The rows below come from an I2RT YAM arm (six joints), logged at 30 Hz.
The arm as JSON. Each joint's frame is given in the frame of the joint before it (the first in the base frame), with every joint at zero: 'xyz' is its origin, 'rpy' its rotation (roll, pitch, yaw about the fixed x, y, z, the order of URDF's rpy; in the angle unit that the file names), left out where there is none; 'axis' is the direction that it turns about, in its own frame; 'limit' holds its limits. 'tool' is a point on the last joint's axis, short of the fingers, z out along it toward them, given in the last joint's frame.
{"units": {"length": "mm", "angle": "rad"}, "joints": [
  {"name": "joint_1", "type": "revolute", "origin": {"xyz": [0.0, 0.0, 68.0]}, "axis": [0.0, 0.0, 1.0], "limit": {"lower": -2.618, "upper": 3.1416}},
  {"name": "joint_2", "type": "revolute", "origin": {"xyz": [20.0, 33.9, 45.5]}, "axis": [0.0, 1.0, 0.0], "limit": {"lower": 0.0, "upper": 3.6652}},
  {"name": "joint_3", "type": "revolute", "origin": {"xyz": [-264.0, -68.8, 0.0]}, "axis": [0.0, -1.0, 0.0], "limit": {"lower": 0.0, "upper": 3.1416}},
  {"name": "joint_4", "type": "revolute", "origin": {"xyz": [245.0, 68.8, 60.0]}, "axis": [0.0, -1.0, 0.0], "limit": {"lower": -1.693, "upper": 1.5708}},
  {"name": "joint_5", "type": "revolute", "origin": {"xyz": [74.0, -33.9, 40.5]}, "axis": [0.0, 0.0, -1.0], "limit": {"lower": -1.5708, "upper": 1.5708}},
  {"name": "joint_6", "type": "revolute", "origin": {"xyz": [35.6, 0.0, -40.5]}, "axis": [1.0, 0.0, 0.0], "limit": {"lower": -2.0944, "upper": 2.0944}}
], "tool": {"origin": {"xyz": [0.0, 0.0, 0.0], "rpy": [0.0, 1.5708, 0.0]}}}
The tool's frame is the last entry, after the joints.
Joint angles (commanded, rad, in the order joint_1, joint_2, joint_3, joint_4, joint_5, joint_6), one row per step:
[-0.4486, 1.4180, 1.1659, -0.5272, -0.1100, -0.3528]
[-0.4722, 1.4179, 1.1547, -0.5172, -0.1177, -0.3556]
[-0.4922, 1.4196, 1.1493, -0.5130, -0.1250, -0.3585]
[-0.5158, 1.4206, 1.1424, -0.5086, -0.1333, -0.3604]
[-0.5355, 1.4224, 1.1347, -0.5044, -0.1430, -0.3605]
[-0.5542, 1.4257, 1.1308, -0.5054, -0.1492, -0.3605]
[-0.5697, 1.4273, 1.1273, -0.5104, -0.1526, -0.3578]
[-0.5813, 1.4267, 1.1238, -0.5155, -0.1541, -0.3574]
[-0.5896, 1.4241, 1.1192, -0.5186, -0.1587, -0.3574]
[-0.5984, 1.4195, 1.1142, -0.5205, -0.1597, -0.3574]
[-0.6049, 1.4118, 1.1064, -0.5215, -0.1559, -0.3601]
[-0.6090, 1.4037, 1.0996, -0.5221, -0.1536, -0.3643]
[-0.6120, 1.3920, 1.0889, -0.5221, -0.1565, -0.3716]
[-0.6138, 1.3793, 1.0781, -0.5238, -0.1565, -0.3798]
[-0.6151, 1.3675, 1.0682, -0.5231, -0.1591, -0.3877]
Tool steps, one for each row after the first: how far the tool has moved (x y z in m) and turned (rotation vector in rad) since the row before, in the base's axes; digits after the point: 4 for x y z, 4 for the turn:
[-0.0032, -0.0063, -0.0029, 0.0034, -0.0008, -0.0162]
[-0.0025, -0.0054, -0.0019, 0.0039, 0.0008, -0.0128]
[-0.0034, -0.0061, -0.0022, 0.0055, 0.0007, -0.0164]
[-0.0029, -0.0050, -0.0027, 0.0085, 0.0012, -0.0128]
[-0.0027, -0.0049, -0.0023, 0.0080, 0.0047, -0.0144]
[-0.0028, -0.0038, -0.0020, 0.0092, 0.0066, -0.0151]
[-0.0026, -0.0025, -0.0013, 0.0055, 0.0060, -0.0109]
[-0.0022, -0.0014, -0.0010, 0.0056, 0.0024, -0.0052]
[-0.0026, -0.0015, -0.0004, 0.0019, 0.0015, -0.0081]
[-0.0029, -0.0006, -0.0004, -0.0034, 0.0032, -0.0071]
[-0.0024, 0.0001, 0.0000, -0.0045, 0.0015, -0.0026]
[-0.0029, 0.0010, -0.0002, -0.0035, -0.0002, 0.0043]
[-0.0030, 0.0014, -0.0001, -0.0053, 0.0020, 0.0042]
[-0.0025, 0.0014, 0.0001, -0.0050, -0.0012, 0.0062]

